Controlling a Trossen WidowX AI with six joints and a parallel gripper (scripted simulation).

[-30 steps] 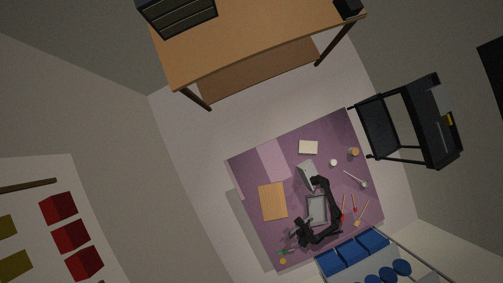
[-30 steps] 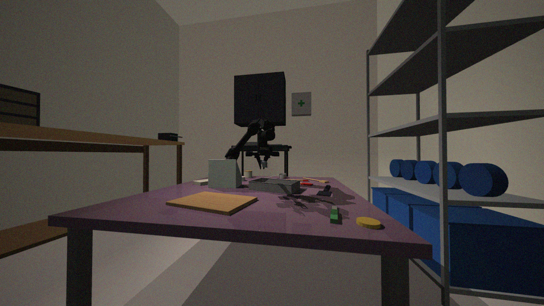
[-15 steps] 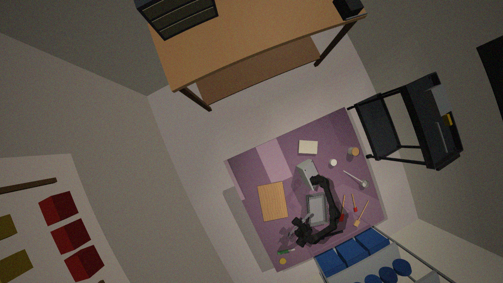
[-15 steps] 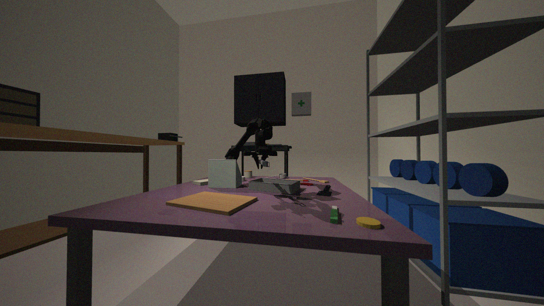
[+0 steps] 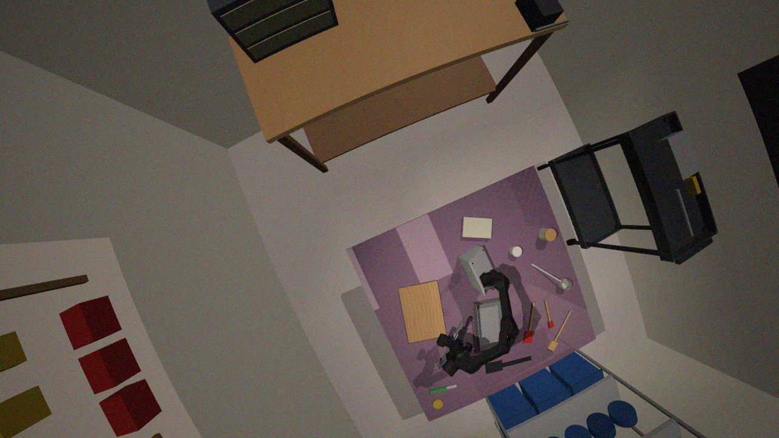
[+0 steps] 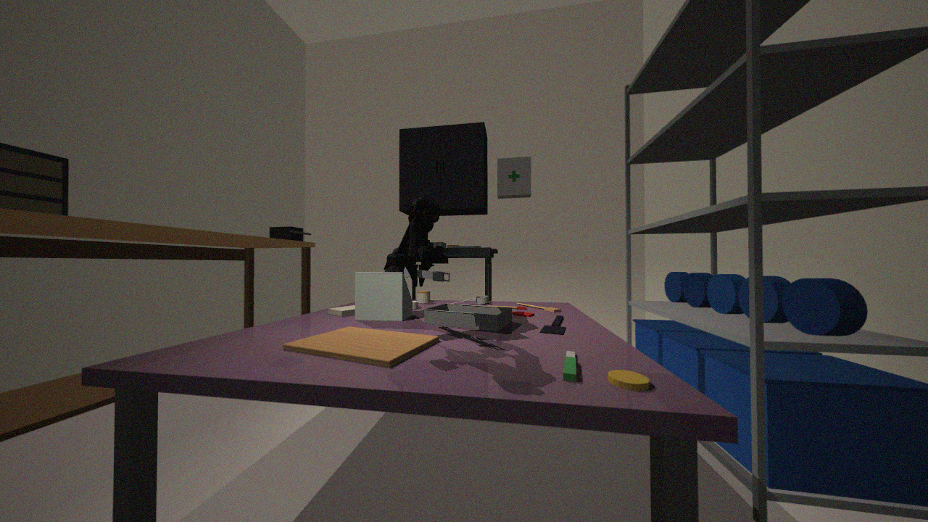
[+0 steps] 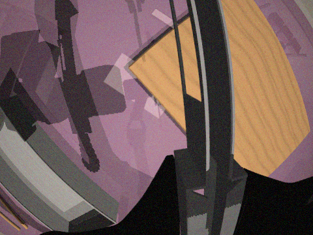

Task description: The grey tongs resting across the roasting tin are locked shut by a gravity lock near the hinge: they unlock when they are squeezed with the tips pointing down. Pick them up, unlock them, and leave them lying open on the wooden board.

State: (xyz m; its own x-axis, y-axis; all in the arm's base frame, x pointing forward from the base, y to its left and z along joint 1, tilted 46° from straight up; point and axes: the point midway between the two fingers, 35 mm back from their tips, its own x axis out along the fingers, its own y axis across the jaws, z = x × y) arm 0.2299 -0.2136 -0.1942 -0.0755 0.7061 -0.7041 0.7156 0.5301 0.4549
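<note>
The wooden board lies 160 mm below my gripper tip, 130 mm behind it and 90 mm to the right of it. From my gripper tip the other things lie so: black spatula: 450 mm ahead, 270 mm to the left, 160 mm below; yellow lock piece: 60 mm to the right, 60 mm ahead, 40 mm above; yellow disc: 520 mm ahead, 240 mm to the right, 150 mm below.
</note>
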